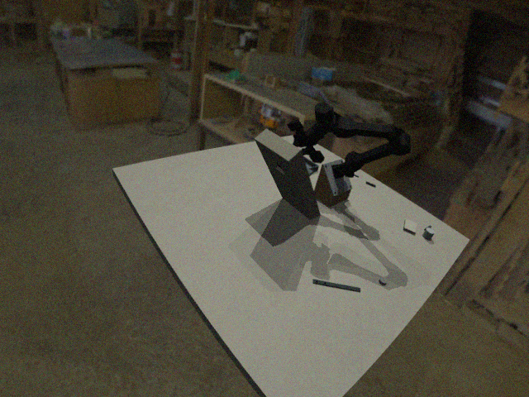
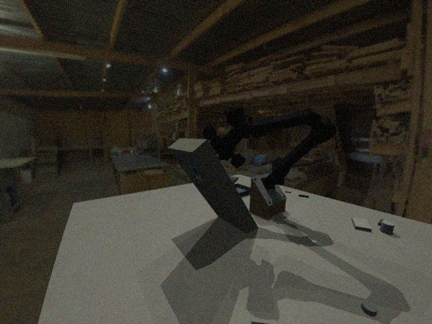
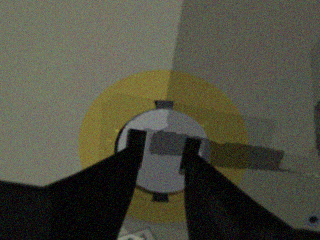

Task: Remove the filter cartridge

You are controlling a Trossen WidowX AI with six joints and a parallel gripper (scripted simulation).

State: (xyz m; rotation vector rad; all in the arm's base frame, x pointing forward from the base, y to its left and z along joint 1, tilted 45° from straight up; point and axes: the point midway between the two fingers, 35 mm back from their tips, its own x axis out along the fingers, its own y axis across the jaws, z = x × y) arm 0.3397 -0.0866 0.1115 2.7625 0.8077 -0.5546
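Right now my gripper tip is 2 cm short of the round grey filter cartridge and 1 cm above it. The rest, counted from my gripper tip: blue-grey tray: 41 cm behind, 30 cm to the right, 27 cm below.
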